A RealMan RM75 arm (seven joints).
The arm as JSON. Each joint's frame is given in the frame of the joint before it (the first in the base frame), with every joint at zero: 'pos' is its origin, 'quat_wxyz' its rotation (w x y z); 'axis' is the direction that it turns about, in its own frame. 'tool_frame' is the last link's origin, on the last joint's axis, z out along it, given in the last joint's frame.
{
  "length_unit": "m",
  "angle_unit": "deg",
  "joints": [
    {
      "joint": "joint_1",
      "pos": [
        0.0,
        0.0,
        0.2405
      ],
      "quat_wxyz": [
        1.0,
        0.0,
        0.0,
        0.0
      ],
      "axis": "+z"
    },
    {
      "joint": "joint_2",
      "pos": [
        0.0,
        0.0,
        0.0
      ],
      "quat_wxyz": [
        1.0,
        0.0,
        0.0,
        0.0
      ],
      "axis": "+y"
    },
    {
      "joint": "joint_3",
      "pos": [
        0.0,
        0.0,
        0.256
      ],
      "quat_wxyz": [
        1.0,
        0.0,
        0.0,
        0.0
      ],
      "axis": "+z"
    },
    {
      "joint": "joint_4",
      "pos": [
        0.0,
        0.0,
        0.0
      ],
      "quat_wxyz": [
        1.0,
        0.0,
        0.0,
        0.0
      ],
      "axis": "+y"
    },
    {
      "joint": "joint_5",
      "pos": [
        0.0,
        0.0,
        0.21
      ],
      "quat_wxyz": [
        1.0,
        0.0,
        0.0,
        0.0
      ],
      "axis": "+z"
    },
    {
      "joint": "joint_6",
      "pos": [
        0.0,
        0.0,
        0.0
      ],
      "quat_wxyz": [
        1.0,
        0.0,
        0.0,
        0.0
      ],
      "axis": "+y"
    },
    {
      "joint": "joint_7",
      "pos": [
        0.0,
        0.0,
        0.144
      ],
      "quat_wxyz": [
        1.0,
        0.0,
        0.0,
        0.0
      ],
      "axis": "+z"
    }
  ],
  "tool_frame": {
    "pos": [
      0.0,
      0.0,
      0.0
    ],
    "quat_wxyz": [
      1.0,
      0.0,
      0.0,
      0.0
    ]
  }
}
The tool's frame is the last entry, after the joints.
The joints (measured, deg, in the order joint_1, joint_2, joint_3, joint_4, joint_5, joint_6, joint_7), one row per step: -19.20, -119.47, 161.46, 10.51, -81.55, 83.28, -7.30; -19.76, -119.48, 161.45, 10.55, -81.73, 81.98, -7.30; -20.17, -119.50, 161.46, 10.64, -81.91, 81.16, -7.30; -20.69, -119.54, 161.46, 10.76, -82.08, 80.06, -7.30; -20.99, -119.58, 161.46, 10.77, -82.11, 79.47, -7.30; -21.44, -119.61, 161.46, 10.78, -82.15, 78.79, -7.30; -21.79, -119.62, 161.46, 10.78, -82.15, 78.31, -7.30; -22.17, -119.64, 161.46, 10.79, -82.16, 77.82, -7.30; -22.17, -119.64, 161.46, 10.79, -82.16, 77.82, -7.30; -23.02, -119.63, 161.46, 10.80, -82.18, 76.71, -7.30; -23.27, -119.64, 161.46, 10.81, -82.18, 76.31, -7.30; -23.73, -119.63, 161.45, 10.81, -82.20, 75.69, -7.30; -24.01, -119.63, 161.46, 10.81, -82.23, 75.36, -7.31; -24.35, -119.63, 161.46, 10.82, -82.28, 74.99, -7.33
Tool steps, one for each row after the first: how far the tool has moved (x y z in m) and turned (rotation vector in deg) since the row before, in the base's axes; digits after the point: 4 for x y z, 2 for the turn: 0.0002, 0.0039, -0.0019, -0.73, -0.04, 0.53; 0.0006, 0.0028, -0.0014, -0.44, -0.11, 0.29; 0.0008, 0.0035, -0.0021, -0.64, -0.14, 0.38; 0.0006, 0.0019, -0.0012, -0.38, -0.02, 0.16; 0.0011, 0.0028, -0.0013, -0.43, -0.01, 0.08; 0.0010, 0.0022, -0.0009, -0.32, 0.02, 0.01; 0.0012, 0.0023, -0.0010, -0.33, 0.00, -0.01; 0.0000, 0.0000, 0.0000, 0.00, 0.00, 0.00; 0.0024, 0.0053, -0.0018, -0.72, 0.08, -0.01; 0.0007, 0.0015, -0.0008, -0.27, 0.02, 0.05; 0.0012, 0.0028, -0.0009, -0.38, 0.05, 0.02; 0.0009, 0.0017, -0.0005, -0.21, 0.01, -0.02; 0.0011, 0.0020, -0.0006, -0.22, -0.01, -0.03
